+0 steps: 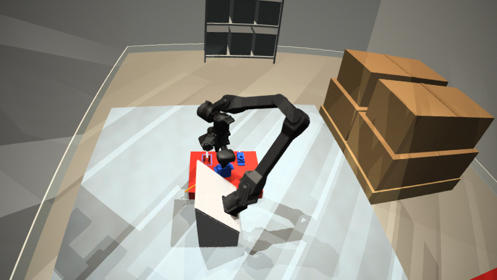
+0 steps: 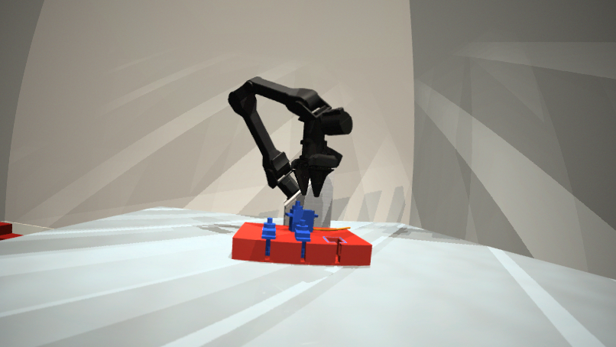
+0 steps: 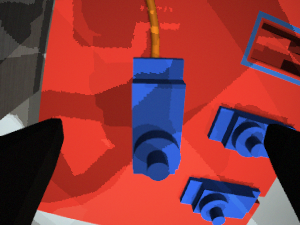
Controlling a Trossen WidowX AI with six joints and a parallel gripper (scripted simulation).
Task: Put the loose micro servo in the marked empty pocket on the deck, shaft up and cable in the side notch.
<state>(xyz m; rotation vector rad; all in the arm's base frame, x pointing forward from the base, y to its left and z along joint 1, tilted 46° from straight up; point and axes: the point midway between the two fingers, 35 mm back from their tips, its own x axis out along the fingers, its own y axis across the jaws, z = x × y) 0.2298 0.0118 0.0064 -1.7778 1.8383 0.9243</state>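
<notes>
Right now the red deck is 12 cm below my gripper tip, 2 cm to the right of it and 1 cm behind it.
</notes>
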